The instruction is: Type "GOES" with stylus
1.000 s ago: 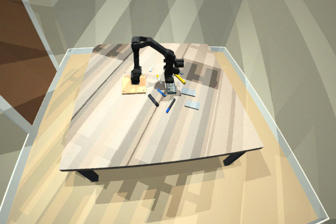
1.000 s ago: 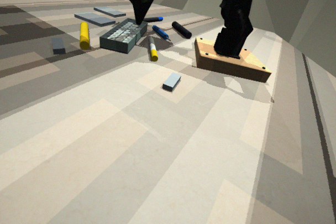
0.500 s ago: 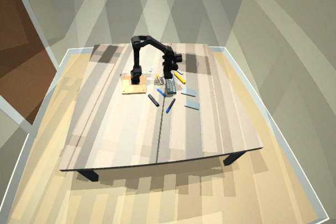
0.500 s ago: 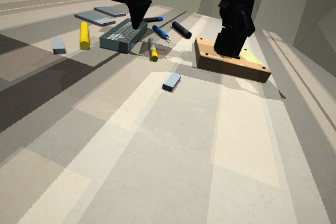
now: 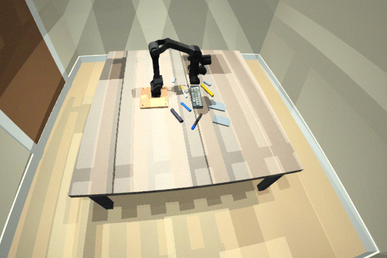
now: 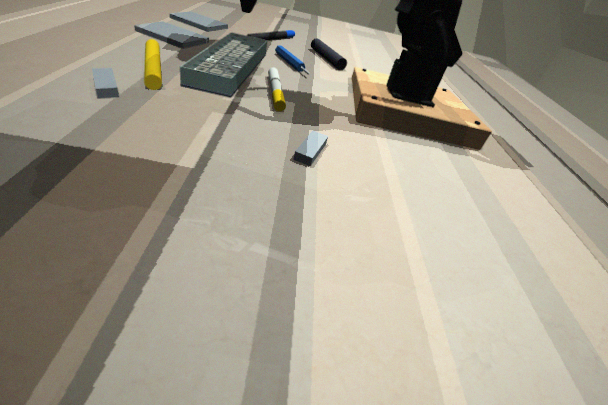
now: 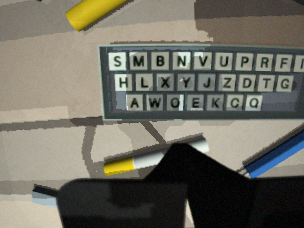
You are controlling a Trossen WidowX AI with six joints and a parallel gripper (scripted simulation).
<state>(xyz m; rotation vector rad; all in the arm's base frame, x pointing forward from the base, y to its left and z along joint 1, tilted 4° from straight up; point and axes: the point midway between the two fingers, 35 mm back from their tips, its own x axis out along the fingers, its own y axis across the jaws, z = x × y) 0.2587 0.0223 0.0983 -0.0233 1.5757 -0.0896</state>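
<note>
Now: the blue stylus 80 mm behind my gripper tip, 110 mm to the right of it and 90 mm below it. From my gripper tip the other things lie so: white marker: 60 mm behind, 30 mm to the left, 90 mm below; stylus tip: 90 mm behind, 80 mm to the right, 90 mm below; yellow cylinder: 120 mm ahead, 20 mm to the left, 90 mm below.
</note>
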